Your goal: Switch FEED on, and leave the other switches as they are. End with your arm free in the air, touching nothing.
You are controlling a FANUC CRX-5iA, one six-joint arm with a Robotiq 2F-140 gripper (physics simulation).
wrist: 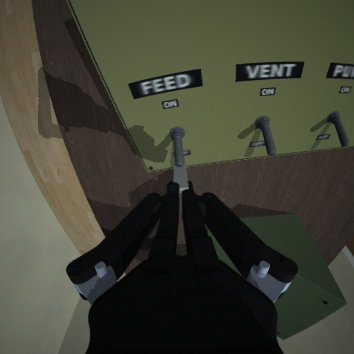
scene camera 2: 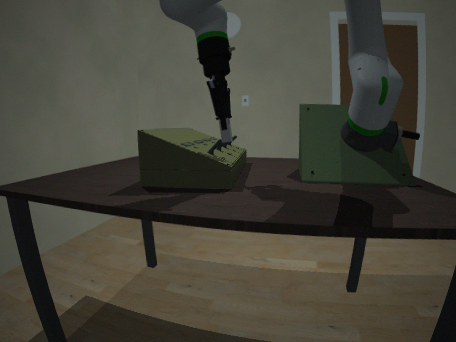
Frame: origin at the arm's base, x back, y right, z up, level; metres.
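Seen in the pictures: gripper, fingertip midpoint: (wrist: 179, 175) (scene camera 2: 227, 142); arm's base, origin of the base link: (scene camera 2: 362, 135).
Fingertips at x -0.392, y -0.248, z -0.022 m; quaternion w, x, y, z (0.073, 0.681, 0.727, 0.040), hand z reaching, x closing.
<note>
Offsets run from my fingertips to a thing's top centre. "pt": to the spot under its first point. Level surfaces: height alone.
The olive switch box (scene camera 2: 180, 162) (wrist: 210, 35) stands on the table. In the wrist view the FEED lever {dx -0.034, dy -0.005, dz +0.008 m} (wrist: 178, 150) is tilted down, away from its ON label {pt dx -0.090, dy -0.018, dz -0.015 m} (wrist: 170, 104) and over the small label below. The VENT lever {dx -0.062, dy +0.112, dz +0.008 m} (wrist: 267, 137) and the third lever {dx -0.090, dy +0.229, dz +0.008 m} (wrist: 339, 130), whose name is cut off, also tilt down. My gripper (scene camera 2: 226, 142) (wrist: 179, 175) is shut and empty. Its fingertips are at the free end of the FEED lever, at the panel's lower edge; whether they touch it I cannot tell. In the scene view they overlap the row of levers.
A green wedge-shaped block (scene camera 2: 320, 145) (wrist: 280, 240) stands on the dark table {dz -0.119 m} (scene camera 2: 90, 187), with a grey arm section (scene camera 2: 372, 95) in front of it. A wall and a brown door (scene camera 2: 402, 60) are behind.
</note>
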